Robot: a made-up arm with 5 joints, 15 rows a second.
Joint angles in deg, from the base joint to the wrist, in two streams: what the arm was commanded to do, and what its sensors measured. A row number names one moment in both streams.
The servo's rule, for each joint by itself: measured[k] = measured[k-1] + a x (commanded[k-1-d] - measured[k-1]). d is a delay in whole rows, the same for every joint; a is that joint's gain. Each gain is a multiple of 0.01, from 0.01 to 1. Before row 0 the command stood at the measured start. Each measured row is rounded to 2 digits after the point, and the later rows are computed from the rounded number. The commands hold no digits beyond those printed.
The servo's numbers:
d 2
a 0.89 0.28 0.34 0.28 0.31
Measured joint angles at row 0:
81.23 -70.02 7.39 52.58 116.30
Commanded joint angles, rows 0 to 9:
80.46 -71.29 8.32 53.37 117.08
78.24 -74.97 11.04 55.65 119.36
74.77 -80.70 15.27 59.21 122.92
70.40 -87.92 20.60 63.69 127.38
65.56 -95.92 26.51 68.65 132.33
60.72 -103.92 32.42 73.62 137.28
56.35 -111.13 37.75 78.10 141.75
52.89 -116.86 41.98 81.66 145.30
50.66 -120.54 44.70 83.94 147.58
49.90 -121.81 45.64 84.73 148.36
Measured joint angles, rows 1 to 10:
81.23 -70.02 7.39 52.58 116.30
81.23 -70.02 7.39 52.58 116.30
80.54 -70.38 7.71 52.80 116.54
78.49 -71.67 8.84 53.60 117.41
75.18 -74.20 11.03 55.17 119.12
70.93 -78.04 14.28 57.56 121.68
66.15 -83.05 18.44 60.67 124.98
61.32 -88.89 23.19 64.30 128.79
56.90 -95.12 28.14 68.16 132.81
53.33 -101.21 32.85 71.94 136.68

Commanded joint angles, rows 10 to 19:
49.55 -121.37 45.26 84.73 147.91
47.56 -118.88 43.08 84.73 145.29
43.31 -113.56 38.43 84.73 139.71
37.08 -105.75 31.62 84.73 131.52
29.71 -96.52 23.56 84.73 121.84
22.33 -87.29 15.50 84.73 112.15
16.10 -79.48 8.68 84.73 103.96
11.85 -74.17 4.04 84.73 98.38
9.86 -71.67 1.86 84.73 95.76
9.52 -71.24 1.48 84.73 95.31
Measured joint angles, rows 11 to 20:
50.95 -106.62 36.88 75.30 140.06
50.02 -110.87 39.86 77.94 142.63
49.60 -113.81 41.70 79.84 144.27
47.78 -115.23 42.17 81.21 144.59
43.80 -114.76 40.90 82.20 143.08
37.82 -112.24 37.74 82.91 139.50
30.60 -107.84 32.92 83.42 134.03
23.24 -102.09 27.00 83.79 127.25
16.89 -95.76 20.77 84.05 120.03
12.40 -89.71 15.08 84.24 113.32

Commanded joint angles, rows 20 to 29:
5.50 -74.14 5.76 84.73 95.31
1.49 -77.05 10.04 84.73 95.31
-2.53 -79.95 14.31 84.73 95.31
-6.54 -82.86 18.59 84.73 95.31
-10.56 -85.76 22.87 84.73 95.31
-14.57 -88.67 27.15 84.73 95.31
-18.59 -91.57 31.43 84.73 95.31
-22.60 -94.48 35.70 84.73 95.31
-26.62 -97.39 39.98 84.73 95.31
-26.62 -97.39 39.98 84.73 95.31
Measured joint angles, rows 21 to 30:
10.14 -84.66 10.59 84.38 107.88
9.59 -80.90 7.49 84.48 103.98
5.95 -79.01 6.90 84.55 101.29
1.98 -78.46 7.97 84.60 99.44
-2.03 -78.88 10.13 84.64 98.16
-6.04 -79.99 13.01 84.67 97.28
-10.06 -81.61 16.36 84.69 96.67
-14.07 -83.59 20.03 84.70 96.25
-18.09 -85.82 23.91 84.71 95.96
-22.10 -88.24 27.92 84.72 95.76

